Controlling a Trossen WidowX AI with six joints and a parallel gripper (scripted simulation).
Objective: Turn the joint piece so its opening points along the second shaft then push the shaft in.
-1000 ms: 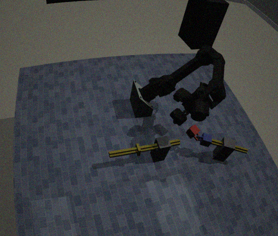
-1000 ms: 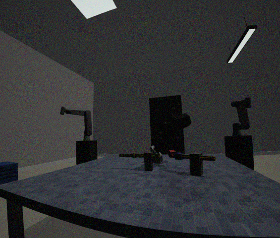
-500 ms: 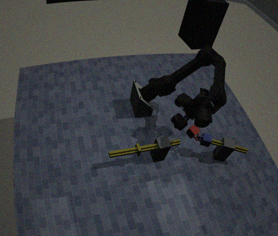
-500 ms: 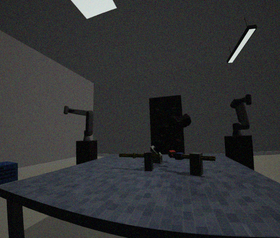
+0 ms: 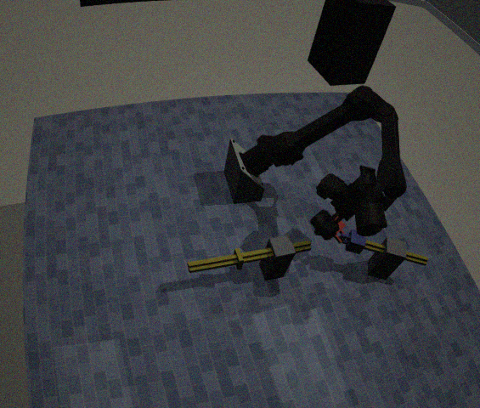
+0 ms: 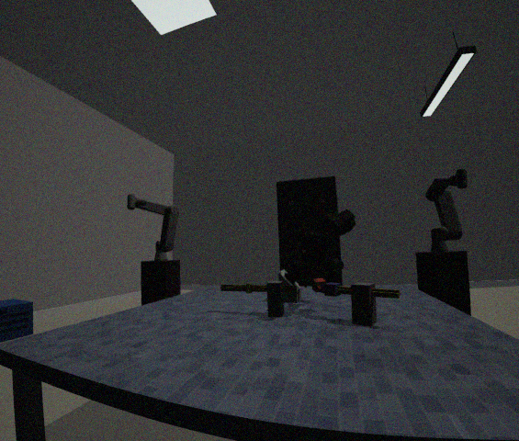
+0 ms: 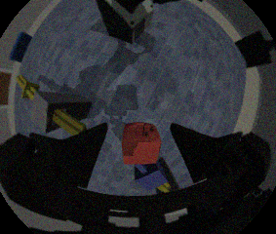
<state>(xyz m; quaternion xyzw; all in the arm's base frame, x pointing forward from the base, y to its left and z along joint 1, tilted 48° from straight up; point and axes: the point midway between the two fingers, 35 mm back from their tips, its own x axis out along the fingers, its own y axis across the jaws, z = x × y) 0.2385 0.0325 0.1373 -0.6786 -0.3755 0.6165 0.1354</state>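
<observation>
Right now my gripper tip is 2 cm short of the red joint piece, 1 cm to the right of it and 1 cm below it.
</observation>
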